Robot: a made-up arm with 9 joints.
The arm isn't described. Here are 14 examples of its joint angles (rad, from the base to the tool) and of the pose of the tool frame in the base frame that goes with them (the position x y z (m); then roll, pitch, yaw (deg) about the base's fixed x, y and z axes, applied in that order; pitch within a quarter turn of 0, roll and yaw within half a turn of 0).
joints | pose
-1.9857 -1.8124 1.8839 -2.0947 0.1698 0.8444 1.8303 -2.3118 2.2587 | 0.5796 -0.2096 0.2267 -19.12 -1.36 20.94
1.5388 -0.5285 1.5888 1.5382 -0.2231 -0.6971 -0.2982 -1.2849 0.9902 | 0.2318 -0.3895 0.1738 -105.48 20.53 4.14
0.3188 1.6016 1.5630 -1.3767 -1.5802 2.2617 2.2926 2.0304 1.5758 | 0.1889 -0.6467 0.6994 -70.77 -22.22 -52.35
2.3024 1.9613 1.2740 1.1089 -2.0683 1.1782 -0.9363 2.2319 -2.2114 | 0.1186 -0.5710 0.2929 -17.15 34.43 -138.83
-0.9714 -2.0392 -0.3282 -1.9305 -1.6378 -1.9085 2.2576 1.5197 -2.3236 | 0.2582 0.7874 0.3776 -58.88 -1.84 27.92
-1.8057 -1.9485 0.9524 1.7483 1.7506 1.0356 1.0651 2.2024 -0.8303 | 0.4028 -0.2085 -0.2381 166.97 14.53 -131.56
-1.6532 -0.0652 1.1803 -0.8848 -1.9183 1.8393 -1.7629 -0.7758 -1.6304 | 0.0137 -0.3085 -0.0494 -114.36 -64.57 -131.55
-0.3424 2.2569 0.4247 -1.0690 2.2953 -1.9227 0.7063 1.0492 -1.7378 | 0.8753 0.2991 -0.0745 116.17 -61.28 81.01
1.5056 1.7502 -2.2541 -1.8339 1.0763 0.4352 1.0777 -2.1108 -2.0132 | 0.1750 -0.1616 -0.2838 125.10 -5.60 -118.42
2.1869 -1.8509 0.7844 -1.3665 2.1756 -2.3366 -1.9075 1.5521 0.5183 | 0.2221 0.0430 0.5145 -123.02 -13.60 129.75
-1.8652 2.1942 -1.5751 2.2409 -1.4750 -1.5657 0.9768 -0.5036 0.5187 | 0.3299 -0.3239 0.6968 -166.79 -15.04 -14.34
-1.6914 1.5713 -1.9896 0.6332 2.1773 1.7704 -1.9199 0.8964 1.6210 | 0.7185 0.6005 0.4119 -50.39 -35.94 100.11
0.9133 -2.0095 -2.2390 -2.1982 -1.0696 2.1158 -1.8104 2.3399 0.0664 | 0.0376 0.0240 -0.2979 34.59 38.40 -108.39
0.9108 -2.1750 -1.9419 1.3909 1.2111 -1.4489 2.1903 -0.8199 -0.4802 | 0.1733 -0.1007 -0.2017 -18.22 -18.95 -57.31
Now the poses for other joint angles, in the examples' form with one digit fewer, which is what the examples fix.
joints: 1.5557 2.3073 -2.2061 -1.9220 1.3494 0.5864 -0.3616 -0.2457 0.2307
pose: 0.711 0.062 0.055 138.0 66.1 -25.3
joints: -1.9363 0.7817 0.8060 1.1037 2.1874 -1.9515 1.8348 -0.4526 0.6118
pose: 0.407 -0.103 -0.540 -87.4 58.1 46.7
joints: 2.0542 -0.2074 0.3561 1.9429 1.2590 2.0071 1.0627 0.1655 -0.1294
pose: 0.138 0.044 0.387 -85.8 64.9 -136.5
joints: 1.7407 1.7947 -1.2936 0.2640 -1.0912 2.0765 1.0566 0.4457 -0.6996
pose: 0.115 -0.050 -0.207 -147.3 -11.6 35.8
